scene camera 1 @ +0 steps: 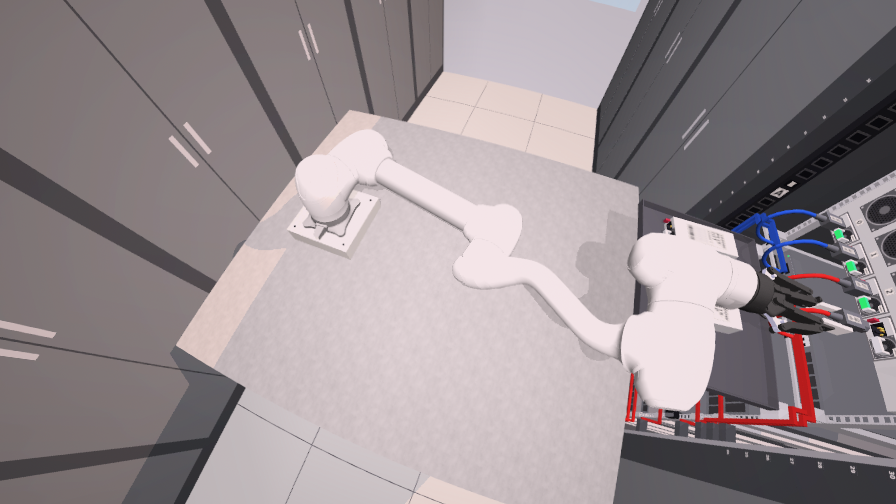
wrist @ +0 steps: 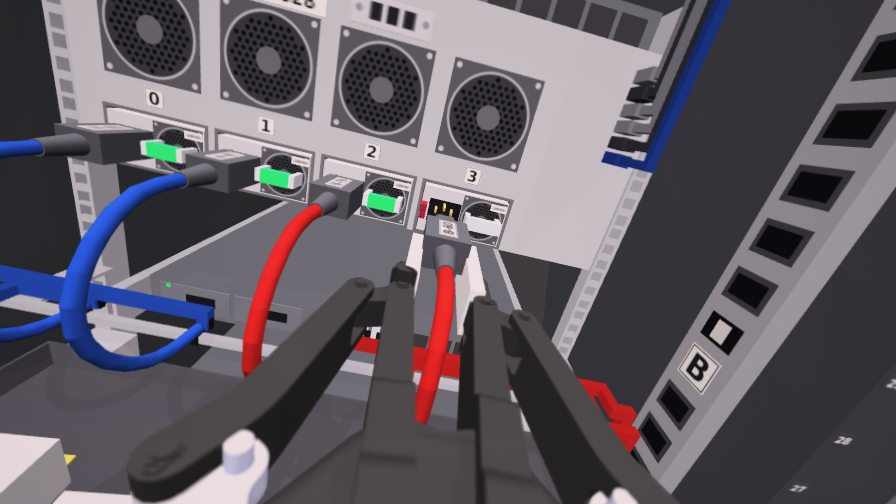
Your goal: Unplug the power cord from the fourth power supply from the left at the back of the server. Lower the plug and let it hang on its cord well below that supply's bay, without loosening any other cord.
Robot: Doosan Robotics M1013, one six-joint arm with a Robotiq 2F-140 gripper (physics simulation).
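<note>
In the wrist view the server's four supplies are numbered 0 to 3. Supply 3 is the fourth from the left; its inlet pins are bare and its indicator is white. Its grey plug on a red cord sits just out of the inlet and slightly below it. My gripper is narrowed on the plug's rear end, with the cord running back between the fingers. In the scene view the gripper reaches the server's back at the plug.
Supplies 0, 1 and 2 show green indicators with plugs seated: two blue cords and a red cord just left of my fingers. A power strip marked B stands on the right. A dark box lies under my wrist.
</note>
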